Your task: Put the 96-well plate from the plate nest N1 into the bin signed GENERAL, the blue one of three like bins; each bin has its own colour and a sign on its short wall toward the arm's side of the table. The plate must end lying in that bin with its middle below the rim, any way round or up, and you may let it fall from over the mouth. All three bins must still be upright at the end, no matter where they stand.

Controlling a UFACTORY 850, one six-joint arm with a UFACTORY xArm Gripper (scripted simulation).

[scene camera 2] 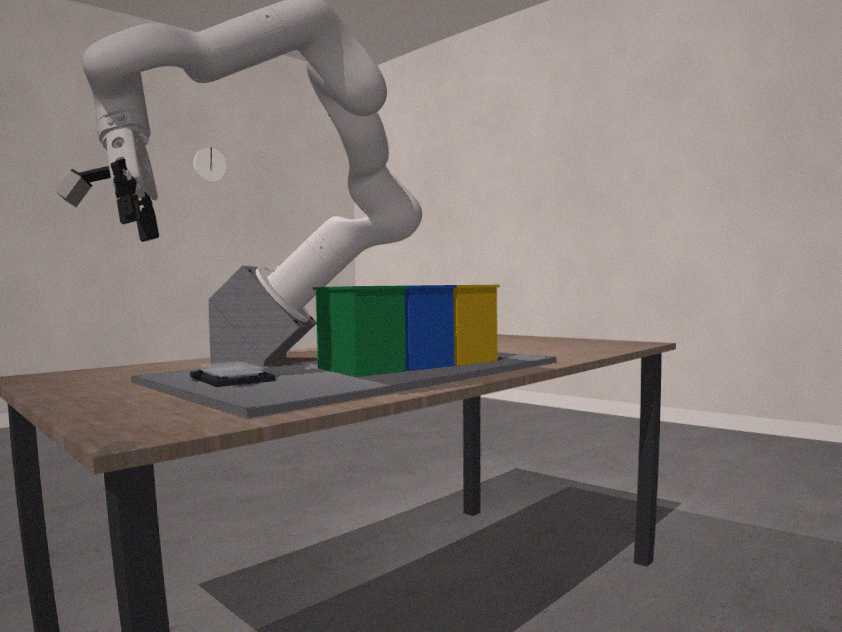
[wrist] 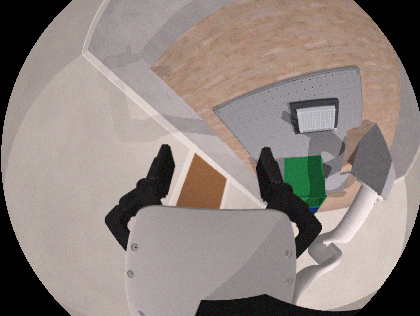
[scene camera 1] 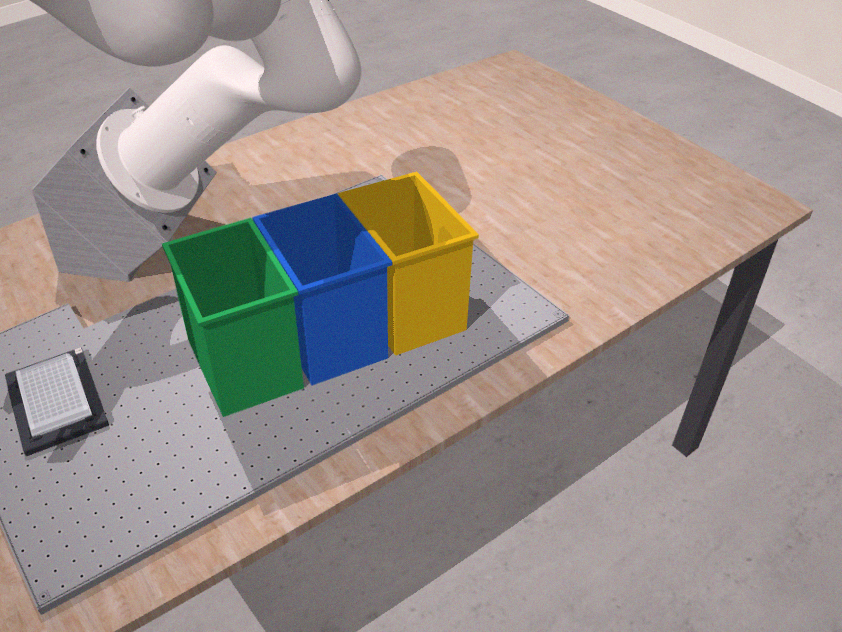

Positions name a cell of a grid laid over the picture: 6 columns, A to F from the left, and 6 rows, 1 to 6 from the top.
Labels:
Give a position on a yellow bin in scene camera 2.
D3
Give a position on a blue bin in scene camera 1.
At C4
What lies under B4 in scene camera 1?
A green bin.

